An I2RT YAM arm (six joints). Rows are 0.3 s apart.
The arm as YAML. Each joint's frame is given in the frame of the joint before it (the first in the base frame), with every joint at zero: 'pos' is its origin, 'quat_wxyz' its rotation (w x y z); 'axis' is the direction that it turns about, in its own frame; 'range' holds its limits. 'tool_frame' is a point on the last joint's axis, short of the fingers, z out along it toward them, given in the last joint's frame.
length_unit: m
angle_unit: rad
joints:
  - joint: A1
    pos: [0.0, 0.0, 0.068]
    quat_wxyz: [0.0, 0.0, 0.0, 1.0]
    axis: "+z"
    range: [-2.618, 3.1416]
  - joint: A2
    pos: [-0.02, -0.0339, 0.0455]
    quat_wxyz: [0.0, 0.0, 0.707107, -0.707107]
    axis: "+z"
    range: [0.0, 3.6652]
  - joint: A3
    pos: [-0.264, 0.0, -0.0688]
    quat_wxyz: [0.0, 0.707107, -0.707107, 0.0]
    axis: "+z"
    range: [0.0, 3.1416]
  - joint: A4
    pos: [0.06, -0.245, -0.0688]
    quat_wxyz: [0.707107, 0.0, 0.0, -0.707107]
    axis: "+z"
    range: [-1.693, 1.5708]
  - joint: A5
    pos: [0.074, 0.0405, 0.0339]
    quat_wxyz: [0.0, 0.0, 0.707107, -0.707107]
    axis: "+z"
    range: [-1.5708, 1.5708]
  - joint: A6
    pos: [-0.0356, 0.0, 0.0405]
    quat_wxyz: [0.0, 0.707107, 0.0, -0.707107]
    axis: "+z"
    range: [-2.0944, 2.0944]
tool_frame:
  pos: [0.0, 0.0, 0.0]
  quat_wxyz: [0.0, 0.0, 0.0, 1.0]
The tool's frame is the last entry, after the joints.
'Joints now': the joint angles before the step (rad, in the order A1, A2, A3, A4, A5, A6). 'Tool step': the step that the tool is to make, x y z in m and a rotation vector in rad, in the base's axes. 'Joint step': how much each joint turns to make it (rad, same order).
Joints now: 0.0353, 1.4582, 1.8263, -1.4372, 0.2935, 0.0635
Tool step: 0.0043, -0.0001, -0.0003, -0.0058, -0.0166, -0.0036
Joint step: 0.0000, 0.0069, 0.0000, 0.0233, 0.0073, 0.0000
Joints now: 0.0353, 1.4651, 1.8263, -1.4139, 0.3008, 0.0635
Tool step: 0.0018, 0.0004, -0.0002, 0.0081, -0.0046, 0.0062
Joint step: 0.0000, 0.0035, 0.0012, 0.0077, -0.0100, -0.0015
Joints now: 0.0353, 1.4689, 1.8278, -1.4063, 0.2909, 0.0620
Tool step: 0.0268, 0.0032, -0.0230, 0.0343, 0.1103, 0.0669
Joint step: 0.0001, 0.0922, 0.0037, -0.0094, -0.0644, -0.0434
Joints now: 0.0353, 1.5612, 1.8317, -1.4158, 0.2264, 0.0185
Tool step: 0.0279, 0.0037, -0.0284, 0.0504, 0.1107, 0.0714
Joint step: 0.0001, 0.1011, 0.0000, 0.0010, -0.0766, -0.0472
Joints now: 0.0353, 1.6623, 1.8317, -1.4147, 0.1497, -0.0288
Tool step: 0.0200, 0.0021, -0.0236, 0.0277, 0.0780, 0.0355
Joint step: 0.0000, 0.0786, 0.0002, 0.0047, -0.0393, -0.0256
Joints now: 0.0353, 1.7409, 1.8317, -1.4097, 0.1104, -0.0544
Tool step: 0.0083, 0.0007, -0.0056, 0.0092, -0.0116, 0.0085
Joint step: 0.0001, 0.0206, -0.0001, 0.0332, -0.0106, -0.0059
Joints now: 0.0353, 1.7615, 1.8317, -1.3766, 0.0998, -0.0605
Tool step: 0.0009, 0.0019, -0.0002, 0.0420, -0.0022, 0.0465
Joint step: 0.0000, 0.0008, 0.0000, 0.0070, -0.0527, -0.0339
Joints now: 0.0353, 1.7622, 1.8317, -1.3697, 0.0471, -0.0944
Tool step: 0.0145, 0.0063, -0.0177, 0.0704, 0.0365, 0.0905
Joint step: 0.0072, 0.0558, -0.0002, 0.0223, -0.0904, -0.0626
